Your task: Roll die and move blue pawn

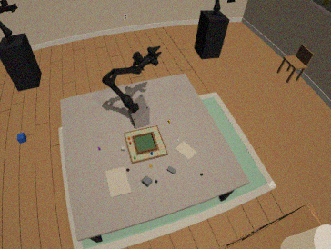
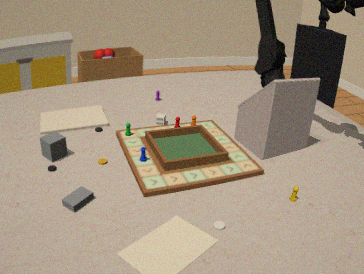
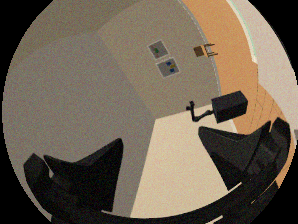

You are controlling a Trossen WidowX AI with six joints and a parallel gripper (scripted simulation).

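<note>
Now: gripper tip 51 cm above the white die, 50 cm short of it and 41 cm to the left of it. From my gripper tip the other things lie so: yellow pawn 51 cm below, 33 cm ahead, 1 cm to the left; green tray 52 cm below, 49 cm ahead, 23 cm to the right; orange pawn 50 cm below, 43 cm ahead, 35 cm to the right.
</note>
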